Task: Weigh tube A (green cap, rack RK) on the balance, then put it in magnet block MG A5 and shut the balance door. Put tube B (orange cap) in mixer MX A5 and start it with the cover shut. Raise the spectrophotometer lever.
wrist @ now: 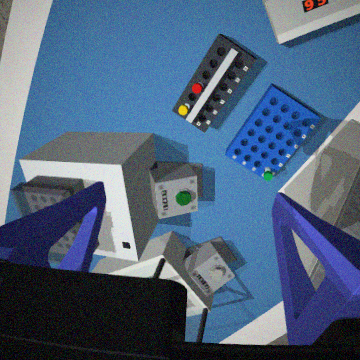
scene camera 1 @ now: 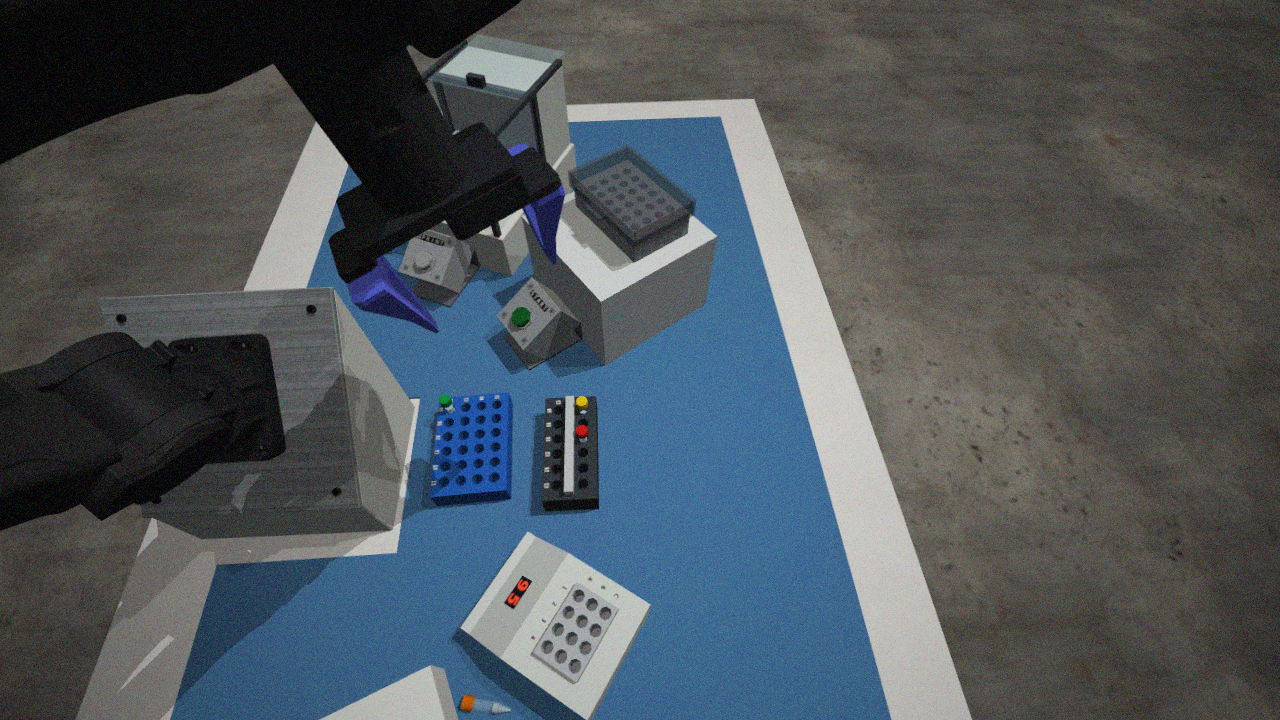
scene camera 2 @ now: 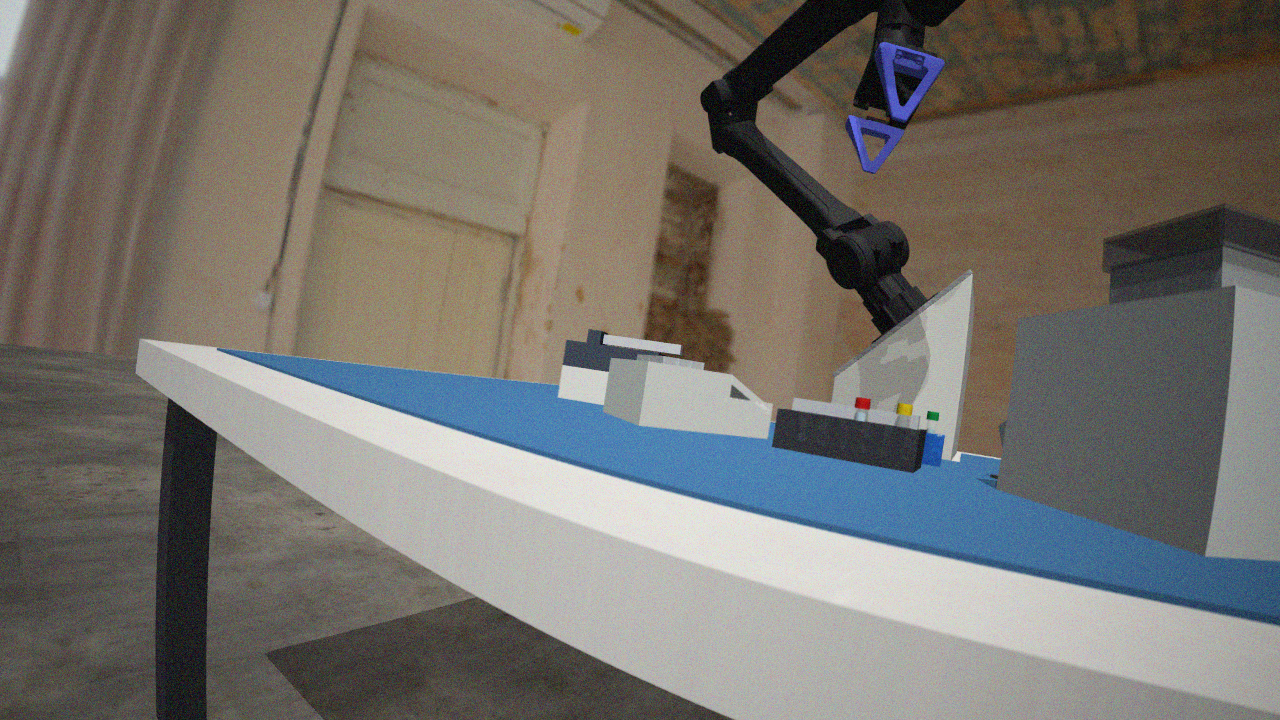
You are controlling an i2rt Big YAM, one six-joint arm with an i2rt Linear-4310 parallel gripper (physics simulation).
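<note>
Tube A (scene camera 1: 445,401) (scene camera 2: 932,416) (wrist: 268,176) stands upright by its green cap in a corner of the blue rack (scene camera 1: 470,494) (scene camera 2: 932,450). My gripper (scene camera 1: 496,296) (scene camera 2: 884,147) (wrist: 188,195) is open and empty, high above the table. Tube B (scene camera 1: 484,705) lies on its side beside a white box. The black magnet block (scene camera 1: 570,502) (scene camera 2: 845,438) holds yellow-capped and red-capped tubes. The white mixer (scene camera 1: 657,295) (scene camera 2: 1118,402) (wrist: 85,147) has a tinted cover (scene camera 1: 633,197) over its holes. The glass-sided balance (scene camera 1: 501,67) is partly hidden by my arm; its door state is unclear. The spectrophotometer lever cannot be made out.
A button box with a green button (scene camera 1: 520,317) (wrist: 183,198) and a grey PRINT box (scene camera 1: 434,268) (wrist: 212,270) stand near the mixer. A white block (scene camera 1: 501,626) (scene camera 2: 689,402) shows red digits. A white box (scene camera 1: 393,698) is cut off at the bottom. A grey arm mount (scene camera 1: 295,385) stands left.
</note>
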